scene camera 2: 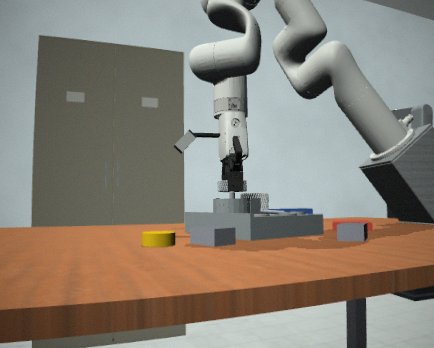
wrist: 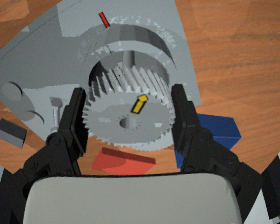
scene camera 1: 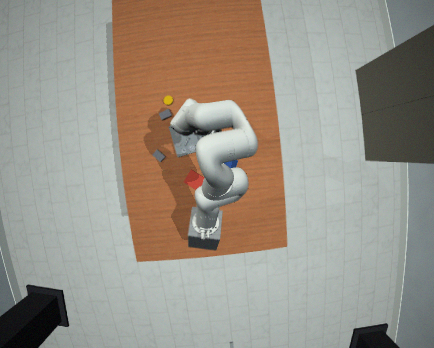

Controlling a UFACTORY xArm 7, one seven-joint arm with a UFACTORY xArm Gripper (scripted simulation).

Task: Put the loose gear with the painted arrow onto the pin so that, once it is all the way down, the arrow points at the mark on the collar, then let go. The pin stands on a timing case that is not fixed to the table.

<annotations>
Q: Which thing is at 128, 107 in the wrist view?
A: A grey gear.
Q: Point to a red block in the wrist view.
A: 108, 160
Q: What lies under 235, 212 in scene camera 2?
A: A grey timing case.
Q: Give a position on a blue block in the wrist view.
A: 225, 127
</annotations>
